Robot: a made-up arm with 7 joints.
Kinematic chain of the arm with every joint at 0, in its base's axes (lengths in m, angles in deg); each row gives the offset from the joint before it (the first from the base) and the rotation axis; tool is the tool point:
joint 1: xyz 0 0 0.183 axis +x
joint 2: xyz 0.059 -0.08 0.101 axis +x
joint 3: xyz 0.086 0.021 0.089 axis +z
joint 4: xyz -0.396 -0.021 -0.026 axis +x
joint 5: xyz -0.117 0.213 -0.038 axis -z
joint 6: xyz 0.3 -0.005 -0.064 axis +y
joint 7: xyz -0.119 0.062 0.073 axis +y
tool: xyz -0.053 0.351 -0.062
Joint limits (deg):
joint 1: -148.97..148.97
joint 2: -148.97..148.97
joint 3: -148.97..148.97
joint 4: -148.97..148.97
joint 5: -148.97..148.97
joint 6: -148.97..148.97
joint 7: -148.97..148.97
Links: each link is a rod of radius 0.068 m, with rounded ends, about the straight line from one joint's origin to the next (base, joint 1, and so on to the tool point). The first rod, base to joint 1, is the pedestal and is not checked.
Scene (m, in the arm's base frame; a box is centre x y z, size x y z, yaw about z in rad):
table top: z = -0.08
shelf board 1: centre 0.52 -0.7 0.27 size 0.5 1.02 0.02 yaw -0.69
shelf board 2: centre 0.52 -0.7 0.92 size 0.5 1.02 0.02 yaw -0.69
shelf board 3: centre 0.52 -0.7 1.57 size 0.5 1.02 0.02 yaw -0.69
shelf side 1: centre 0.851 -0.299 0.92 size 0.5 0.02 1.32 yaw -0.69
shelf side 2: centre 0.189 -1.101 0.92 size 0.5 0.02 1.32 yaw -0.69
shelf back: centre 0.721 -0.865 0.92 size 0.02 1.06 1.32 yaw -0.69
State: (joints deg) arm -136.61 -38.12 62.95 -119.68 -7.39 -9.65 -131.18
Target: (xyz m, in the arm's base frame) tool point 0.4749 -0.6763 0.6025
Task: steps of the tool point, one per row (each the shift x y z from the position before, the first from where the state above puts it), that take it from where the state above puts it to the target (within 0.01 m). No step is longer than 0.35 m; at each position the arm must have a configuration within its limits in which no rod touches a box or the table.
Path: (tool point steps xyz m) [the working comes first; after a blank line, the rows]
Joints at the target: -68.12 5.20 84.76 -119.24 -42.30 -6.36 -129.95
Straight joint move there: touches shelf board 2.

1: -0.0732 -0.2522 0.1797
2: -0.0883 -0.2875 0.0555
3: -0.0981 -0.2643 -0.0573
4: 0.1308 -0.1600 -0.0419
5: 0.1366 -0.1338 -0.0938
6: 0.1335 -0.0908 -0.1259

